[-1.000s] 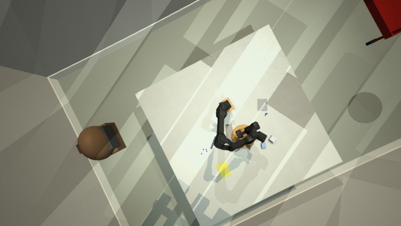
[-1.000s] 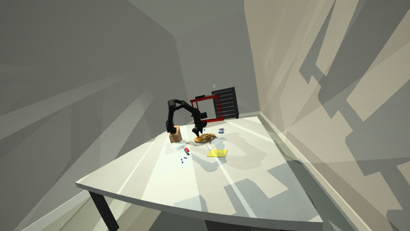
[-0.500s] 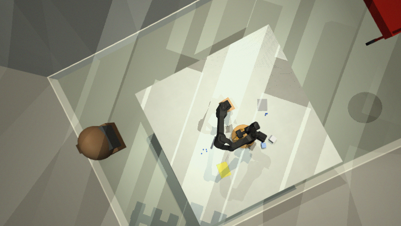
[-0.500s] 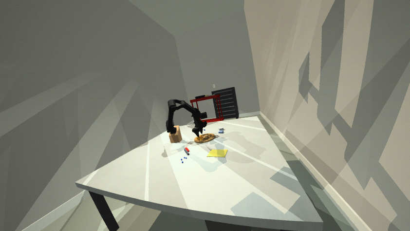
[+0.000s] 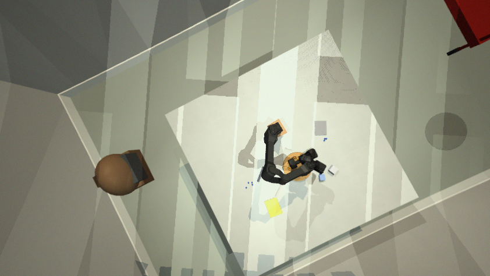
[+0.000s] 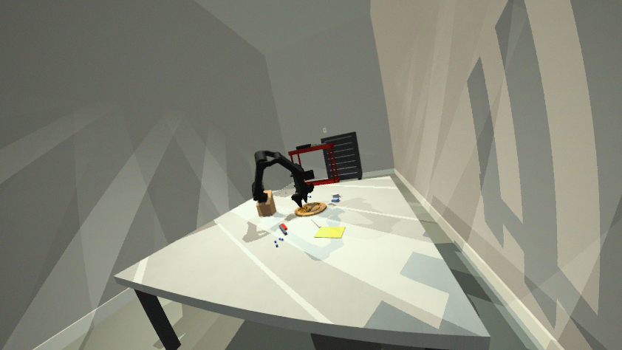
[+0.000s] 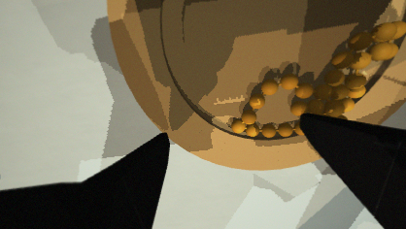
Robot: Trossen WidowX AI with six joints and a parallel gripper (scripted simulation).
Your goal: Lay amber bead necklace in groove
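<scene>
Now: gripper tip 5 cm short of the round bead board, 4 cm to the left of it and 2 cm above it. Also, from my gripper tip: grey square: 10 cm behind, 24 cm to the left, 2 cm below; then light blue cube: 20 cm ahead, 6 cm to the left, 1 cm below; then white cube: 19 cm ahead, 16 cm to the left, 1 cm below.
</scene>
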